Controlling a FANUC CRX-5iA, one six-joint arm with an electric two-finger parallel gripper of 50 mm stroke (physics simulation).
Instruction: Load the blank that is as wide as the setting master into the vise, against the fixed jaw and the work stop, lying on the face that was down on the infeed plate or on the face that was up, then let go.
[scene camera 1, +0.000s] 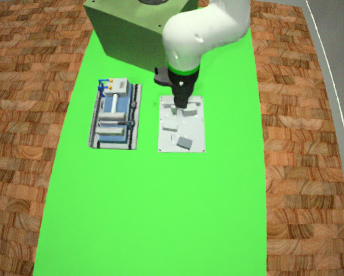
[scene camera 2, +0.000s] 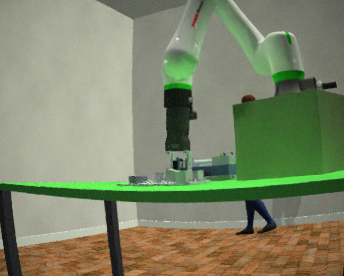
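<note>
My gripper points down, open, over the back part of the white infeed plate. Its fingertips are close to the blocks there; contact cannot be told. A pale block lies right of the fingers, another pale block lies left of the plate's middle, and a darker grey block lies turned near its front. Which is the setting master, and which blank matches its width, I cannot tell. The vise stands left of the plate, with two pale jaws and no block visible between them.
The green robot pedestal stands behind the vise and plate. Blue fittings sit at the vise's back left corner. A dark thin part crosses near the jaws. The green table carries everything.
</note>
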